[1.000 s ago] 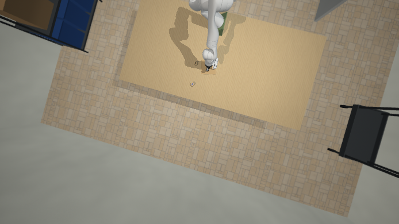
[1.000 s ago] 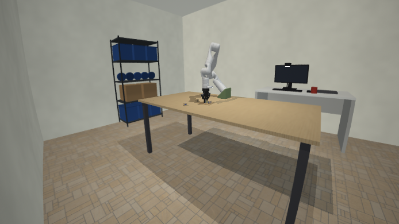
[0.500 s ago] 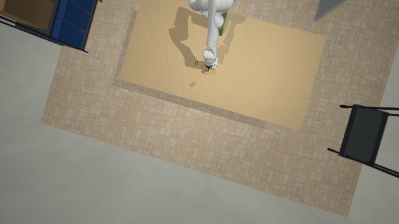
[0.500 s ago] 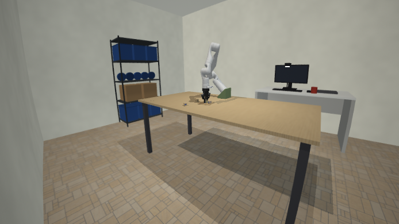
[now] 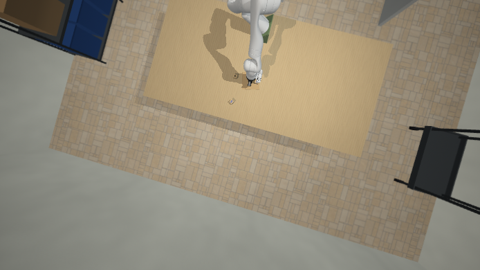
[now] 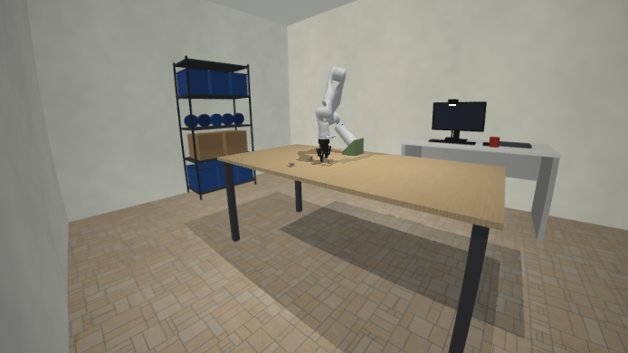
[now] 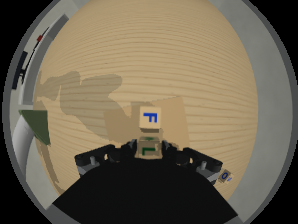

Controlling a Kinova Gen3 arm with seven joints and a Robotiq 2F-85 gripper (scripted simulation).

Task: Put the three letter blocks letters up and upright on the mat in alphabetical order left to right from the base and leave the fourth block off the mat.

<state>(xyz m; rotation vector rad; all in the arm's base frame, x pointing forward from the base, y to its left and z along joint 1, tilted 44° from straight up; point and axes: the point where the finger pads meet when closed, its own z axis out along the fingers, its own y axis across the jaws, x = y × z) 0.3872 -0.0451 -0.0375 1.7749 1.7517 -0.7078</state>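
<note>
Now: the green-marked block right at my hand. Also, from my hand: tan mat (20 mm below).
</note>
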